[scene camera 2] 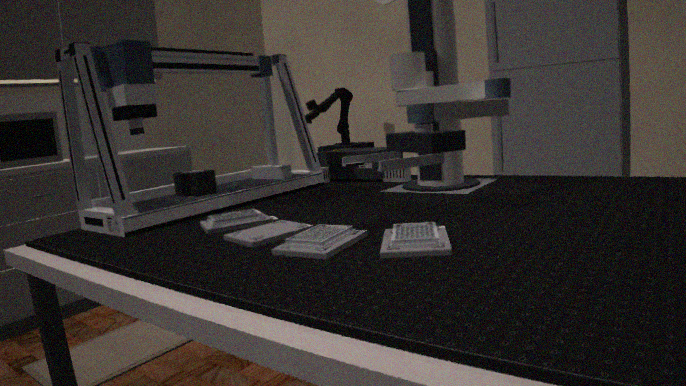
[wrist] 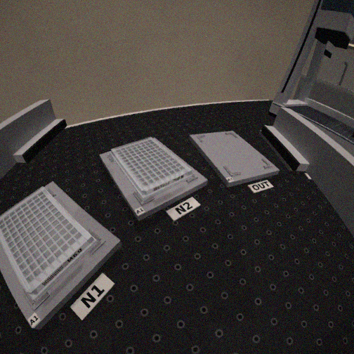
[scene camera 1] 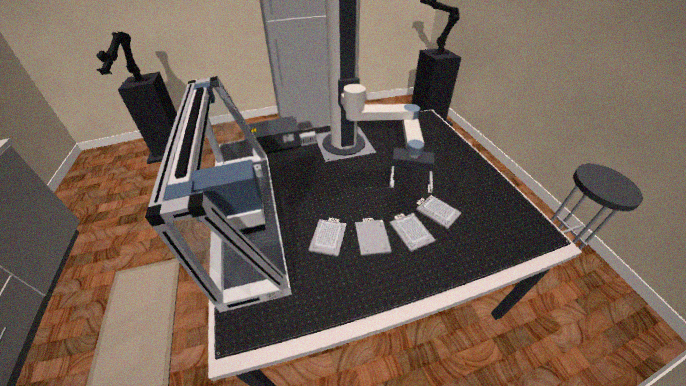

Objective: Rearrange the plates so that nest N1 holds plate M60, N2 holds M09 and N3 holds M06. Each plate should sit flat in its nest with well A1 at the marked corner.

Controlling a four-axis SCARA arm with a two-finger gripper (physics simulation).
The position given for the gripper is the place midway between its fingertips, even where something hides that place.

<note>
In view: the gripper [scene camera 2: 359, 164], a plate [scene camera 2: 423, 234], a plate [scene camera 2: 321, 235] and an out nest [wrist: 219, 149].
The gripper is seen too in the wrist view [wrist: 163, 109] and in scene camera 1 [scene camera 1: 410, 188].
</note>
